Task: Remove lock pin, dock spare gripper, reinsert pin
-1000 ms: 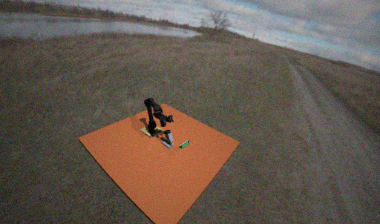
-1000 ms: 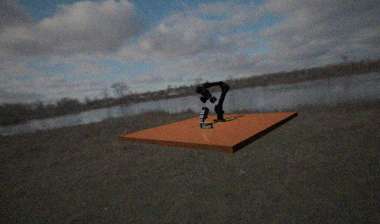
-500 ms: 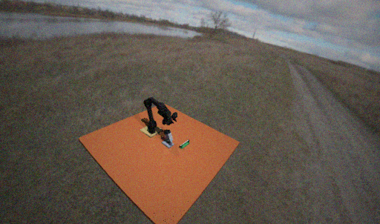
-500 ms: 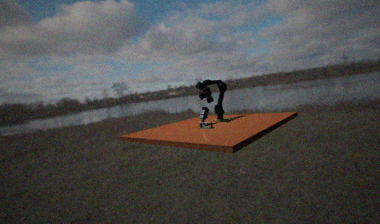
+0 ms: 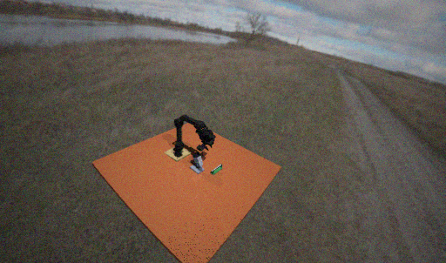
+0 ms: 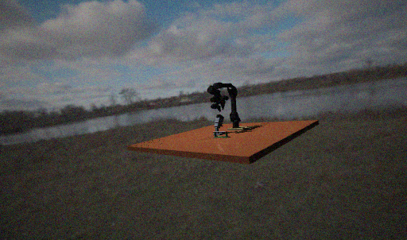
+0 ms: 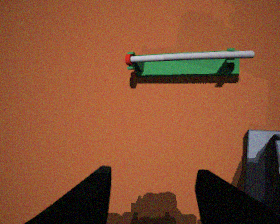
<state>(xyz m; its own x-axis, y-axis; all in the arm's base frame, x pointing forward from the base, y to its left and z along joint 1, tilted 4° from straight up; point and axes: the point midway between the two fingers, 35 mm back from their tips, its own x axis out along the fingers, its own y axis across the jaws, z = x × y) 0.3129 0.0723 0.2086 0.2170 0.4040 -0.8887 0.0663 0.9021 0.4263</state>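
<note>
The green cradle is 90 mm ahead of my gripper tip, 30 mm to the left of it and 190 mm below it. From my gripper tip the other things lie so: spare gripper: 50 mm behind, 90 mm to the right, 100 mm below; then mount: 40 mm behind, 90 mm to the right, 160 mm below.
</note>
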